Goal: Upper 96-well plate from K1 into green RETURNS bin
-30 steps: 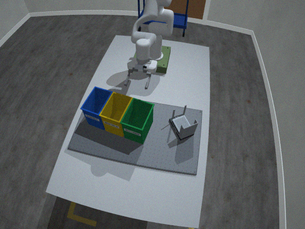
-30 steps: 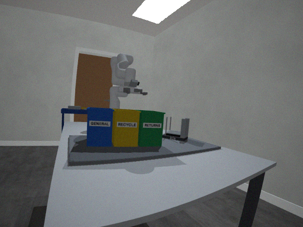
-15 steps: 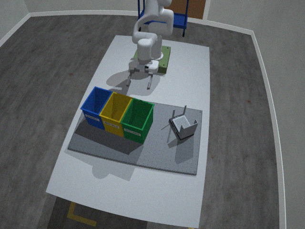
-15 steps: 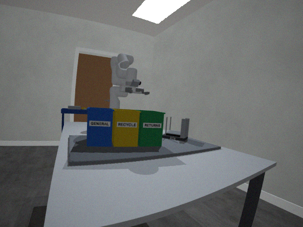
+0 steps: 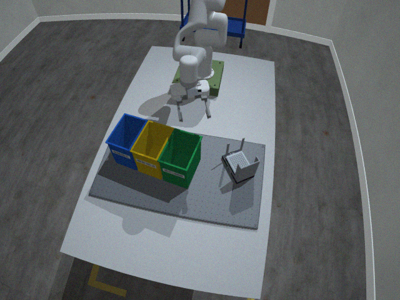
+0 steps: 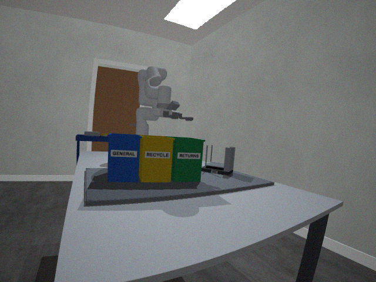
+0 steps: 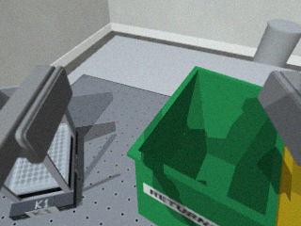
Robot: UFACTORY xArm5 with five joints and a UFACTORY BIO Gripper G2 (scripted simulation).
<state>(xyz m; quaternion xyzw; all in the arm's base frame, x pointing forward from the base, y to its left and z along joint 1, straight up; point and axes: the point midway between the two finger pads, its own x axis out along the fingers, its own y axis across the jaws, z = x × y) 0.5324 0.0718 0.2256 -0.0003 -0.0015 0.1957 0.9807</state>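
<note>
Right now the black plate is 4 cm ahead of my hand, 23 cm to the left of it and 25 cm below it. Also, from my hand: blue general bin 7 cm ahead, 29 cm to the right, 19 cm below; then green returns bin 11 cm ahead, 3 cm to the right, 19 cm below; then yellow recycle bin 9 cm ahead, 16 cm to the right, 19 cm below.
</note>
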